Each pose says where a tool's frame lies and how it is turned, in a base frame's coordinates. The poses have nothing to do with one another.
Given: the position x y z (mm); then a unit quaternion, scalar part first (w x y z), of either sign.
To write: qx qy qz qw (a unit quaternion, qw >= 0); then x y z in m. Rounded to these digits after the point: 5 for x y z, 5 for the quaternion.
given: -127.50 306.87 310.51 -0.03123 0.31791 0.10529 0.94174
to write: -0.31791 -0.10529 -0.94174 0.03123 -0.12750 0.30687 0.31051
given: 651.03 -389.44 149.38 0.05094 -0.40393 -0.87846 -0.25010
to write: -0.40393 -0.87846 -0.25010 0.05094 0.65103 -0.38944 0.14938
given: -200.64 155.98 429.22 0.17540 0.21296 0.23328 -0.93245
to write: 0.21296 0.23328 -0.93245 0.17540 -0.20064 0.15598 0.42922
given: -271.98 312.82 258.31 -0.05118 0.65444 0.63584 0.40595
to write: -0.65444 -0.63584 -0.40595 0.05118 -0.27198 0.31282 0.25831
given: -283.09 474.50 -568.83 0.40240 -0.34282 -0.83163 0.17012
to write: -0.34282 -0.83163 0.17012 0.40240 -0.28309 0.47450 -0.56883
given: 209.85 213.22 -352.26 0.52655 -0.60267 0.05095 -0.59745
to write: -0.60267 0.05095 -0.59745 0.52655 0.20985 0.21322 -0.35226
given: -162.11 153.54 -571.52 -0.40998 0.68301 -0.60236 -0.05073
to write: -0.68301 0.60236 0.05073 0.40998 -0.16211 0.15354 -0.57152
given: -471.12 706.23 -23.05 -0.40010 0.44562 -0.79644 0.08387
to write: -0.44562 0.79644 -0.08387 0.40010 -0.47112 0.70623 -0.02305
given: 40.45 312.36 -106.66 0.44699 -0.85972 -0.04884 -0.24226
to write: -0.85972 -0.04884 -0.24226 0.44699 0.04045 0.31236 -0.10666
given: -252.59 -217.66 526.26 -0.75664 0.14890 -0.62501 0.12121
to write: -0.14890 0.62501 -0.12121 0.75664 -0.25259 -0.21766 0.52626
